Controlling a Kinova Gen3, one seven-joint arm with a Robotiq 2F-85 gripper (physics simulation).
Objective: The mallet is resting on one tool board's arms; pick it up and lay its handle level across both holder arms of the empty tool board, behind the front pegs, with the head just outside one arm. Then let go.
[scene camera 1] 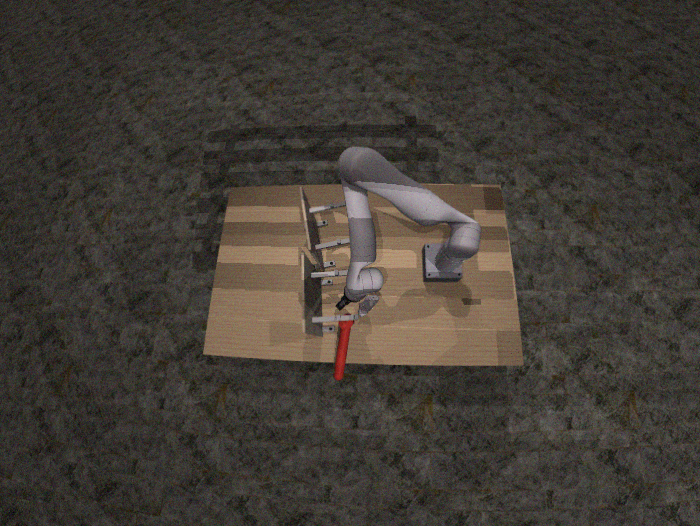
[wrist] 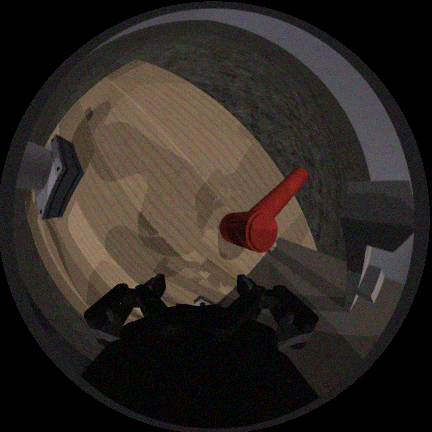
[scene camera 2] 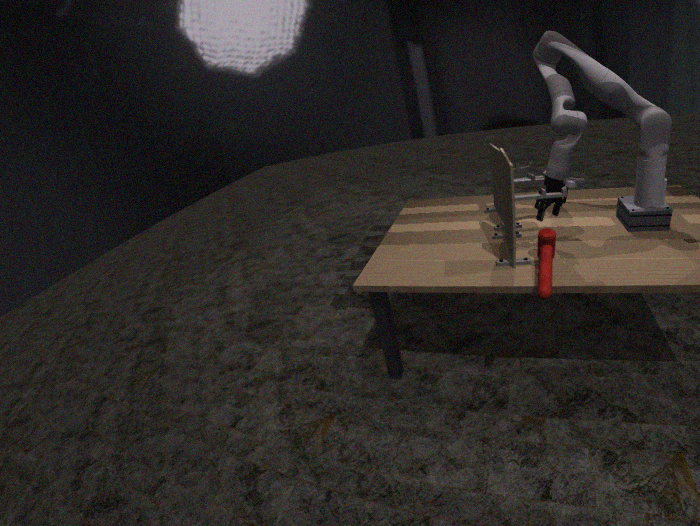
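Pixels of known places: gripper, fingertip midpoint: [wrist: 200, 282] [scene camera 2: 547, 217]; arm's base, origin of the base link: [scene camera 1: 445, 261] [scene camera 2: 647, 203].
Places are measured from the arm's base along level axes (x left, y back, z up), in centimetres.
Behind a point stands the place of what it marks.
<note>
The red mallet [scene camera 1: 341, 353] @[z -3.3, x 30.1, y -47.1 cm] [scene camera 2: 544, 274] @[z -4.1, x 33.9, y -48.5 cm] [wrist: 280, 195] @[z -2.8, x 26.5, y -45.2 cm] has its head by the outer part of the front board's near arm [scene camera 1: 333, 319] @[z 13.9, x 18.3, y -46.7 cm] [scene camera 2: 531, 196] @[z 13.9, x 18.7, y -48.6 cm] and its handle pointing out past the table's front edge in scene camera 1. In scene camera 2 its head appears below that arm; what bears it is unclear. The front tool board [scene camera 1: 312, 294] @[z 11.9, x 8.2, y -53.5 cm] stands upright; the back tool board [scene camera 1: 306, 220] @[z 21.5, x -16.7, y -51.6 cm] has two bare-looking arms, their ends partly hidden by the robot arm. My gripper [scene camera 1: 340, 306] @[z 2.1, x 9.0, y -40.8 cm] [scene camera 2: 548, 216] @[z 2.1, x 9.0, y -40.8 cm] [wrist: 200, 282] @[z 2.1, x 9.0, y -40.8 cm] is open and empty, pointing down between the front board's arms, behind the mallet's head.
The front board's far arm [scene camera 1: 325, 274] @[z 13.9, x 2.0, y -47.8 cm] is close behind my gripper. The robot's base [scene camera 1: 432, 271] @[z -0.4, x 3.1, y -6.2 cm] [scene camera 2: 645, 214] @[z -1.6, x 6.1, y -3.9 cm] [wrist: 65, 185] @[z -4.3, x 1.1, y -8.5 cm] stands on the wooden table [scene camera 1: 407, 345] @[z -8.0, x 30.5, y -20.4 cm] [scene camera 2: 452, 274] @[z -8.1, x 22.7, y -75.0 cm] [wrist: 190, 125] @[z -8.1, x 27.8, y -23.8 cm], to the right in both scene views. Small brackets sit at the boards' feet.
</note>
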